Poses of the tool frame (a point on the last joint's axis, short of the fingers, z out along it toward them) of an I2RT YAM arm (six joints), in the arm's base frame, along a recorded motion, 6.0 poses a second.
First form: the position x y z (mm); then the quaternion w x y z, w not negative.
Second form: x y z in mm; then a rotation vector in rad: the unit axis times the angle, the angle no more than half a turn. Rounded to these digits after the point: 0 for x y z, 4 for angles.
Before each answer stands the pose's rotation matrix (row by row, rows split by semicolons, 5 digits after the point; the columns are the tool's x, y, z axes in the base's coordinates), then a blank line. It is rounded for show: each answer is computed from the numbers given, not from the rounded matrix.
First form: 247, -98, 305, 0.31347, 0.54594, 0.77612, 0.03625
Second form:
-0.20736 0.82471 0.52617; 0.87016 0.40127 -0.28601; -0.44700 0.39854 -0.80084

247, -98, 305, 1.4395, 2.0465, 0.0956
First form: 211, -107, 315, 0.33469, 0.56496, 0.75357, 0.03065
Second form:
-0.13761 0.83095 0.53905; 0.87199 0.35976 -0.33198; -0.46979 0.42436 -0.77409

211, -107, 315, 1.4743, 1.9665, 0.0800
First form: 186, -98, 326, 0.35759, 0.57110, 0.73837, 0.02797
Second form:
-0.09195 0.82336 0.56002; 0.86337 0.34612 -0.36714; -0.49612 0.44974 -0.74269

186, -98, 326, 1.4739, 1.9056, 0.0722
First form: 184, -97, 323, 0.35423, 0.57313, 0.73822, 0.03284
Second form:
-0.09209 0.82292 0.56064; 0.86945 0.34089 -0.35755; -0.48535 0.45452 -0.74689

184, -97, 323, 1.4816, 1.9083, 0.0849
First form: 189, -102, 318, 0.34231, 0.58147, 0.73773, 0.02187
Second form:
-0.08944 0.84296 0.53049; 0.87290 0.32283 -0.36581; -0.47963 0.43035 -0.76469

189, -102, 318, 1.5118, 1.9180, 0.0569
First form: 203, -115, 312, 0.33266, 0.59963, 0.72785, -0.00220
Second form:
-0.05955 0.87435 0.48162; 0.87143 0.28087 -0.40215; -0.48690 0.39575 -0.77866

203, -115, 312, 1.5663, 1.9012, -0.0057
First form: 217, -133, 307, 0.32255, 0.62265, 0.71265, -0.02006
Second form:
-0.01654 0.90040 0.43475; 0.87452 0.22381 -0.43026; -0.48471 0.37308 -0.79112

217, -133, 307, 1.6345, 1.8707, -0.0527
